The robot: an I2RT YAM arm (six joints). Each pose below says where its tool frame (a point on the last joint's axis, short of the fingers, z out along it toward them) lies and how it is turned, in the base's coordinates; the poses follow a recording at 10 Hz.
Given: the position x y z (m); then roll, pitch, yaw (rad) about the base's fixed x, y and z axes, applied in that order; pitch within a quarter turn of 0, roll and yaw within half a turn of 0.
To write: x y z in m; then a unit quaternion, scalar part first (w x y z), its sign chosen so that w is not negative. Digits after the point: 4 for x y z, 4 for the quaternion.
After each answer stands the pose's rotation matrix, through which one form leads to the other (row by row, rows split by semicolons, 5 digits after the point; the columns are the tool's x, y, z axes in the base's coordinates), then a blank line. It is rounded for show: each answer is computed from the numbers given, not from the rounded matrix.
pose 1, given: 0.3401 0.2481 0.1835 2.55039 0.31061 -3.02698
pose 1, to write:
0.3401 0.2481 0.1835 0.1312 -0.0991 0.9410 0.2958
-0.94590 -0.26418 0.18836; -0.10889 0.80534 0.58272; -0.30564 0.53069 -0.79054

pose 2, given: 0.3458 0.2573 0.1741 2.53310 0.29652 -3.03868
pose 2, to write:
0.3458 0.2573 0.1741 0.1255 -0.0927 0.9401 0.3031
-0.95130 -0.25044 0.17976; -0.09825 0.79901 0.59324; -0.29219 0.54668 -0.78470

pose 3, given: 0.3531 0.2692 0.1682 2.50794 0.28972 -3.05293
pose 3, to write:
0.3531 0.2692 0.1682 0.1234 -0.0866 0.9374 0.3141
-0.95456 -0.23984 0.17689; -0.08486 0.78773 0.61015; -0.28568 0.56742 -0.77228

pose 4, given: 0.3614 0.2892 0.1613 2.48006 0.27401 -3.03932
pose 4, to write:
0.3614 0.2892 0.1613 0.1126 -0.0922 0.9334 0.3279
-0.95766 -0.24592 0.14968; -0.09829 0.76796 0.63292; -0.27059 0.59141 -0.75961

